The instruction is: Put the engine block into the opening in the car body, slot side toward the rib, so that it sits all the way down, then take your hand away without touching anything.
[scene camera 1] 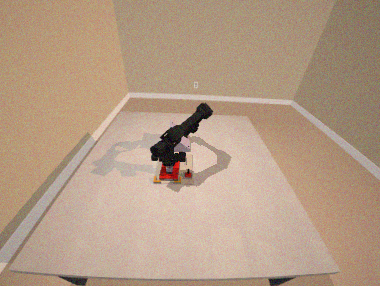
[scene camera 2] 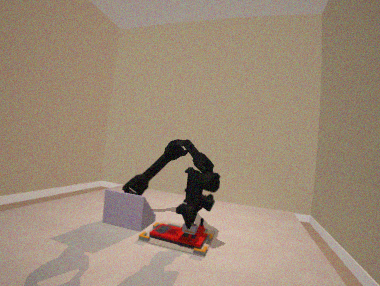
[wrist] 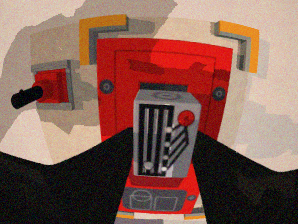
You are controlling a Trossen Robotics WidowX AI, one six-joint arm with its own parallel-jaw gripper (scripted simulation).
Observation:
My gripper holds a grey engine block. Also in view: a red car body.
My gripper shows as well in the wrist view.

